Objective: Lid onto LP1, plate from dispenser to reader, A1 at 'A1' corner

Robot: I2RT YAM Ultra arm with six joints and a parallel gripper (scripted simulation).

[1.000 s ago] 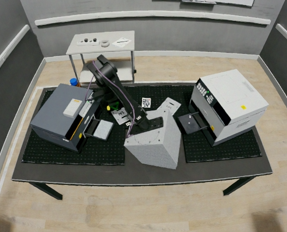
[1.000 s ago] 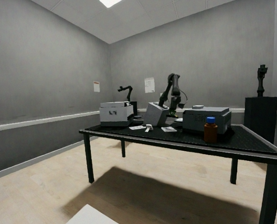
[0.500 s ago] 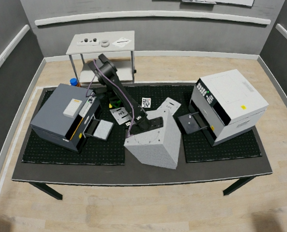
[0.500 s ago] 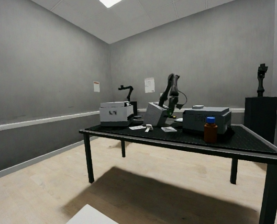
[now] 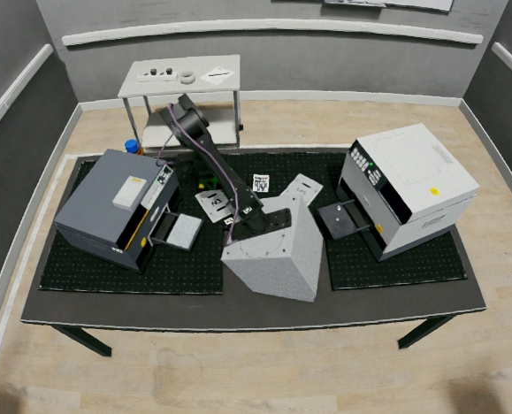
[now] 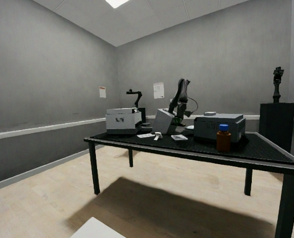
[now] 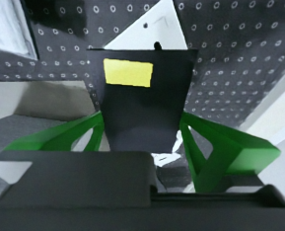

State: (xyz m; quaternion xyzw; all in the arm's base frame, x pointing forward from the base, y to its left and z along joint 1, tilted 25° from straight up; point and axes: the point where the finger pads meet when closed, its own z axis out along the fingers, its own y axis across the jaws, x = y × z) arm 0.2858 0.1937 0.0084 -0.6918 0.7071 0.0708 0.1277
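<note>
My hand is 36 cm to the left of the LP1 pad, 14 cm above it and 6 cm short of it. The rest, counted from my hand: dark lid (right at my hand); well plate (19 cm behind, 10 cm to the left, 6 cm below); capped brown bottle (38 cm to the left, 19 cm ahead, 3 cm below).
</note>
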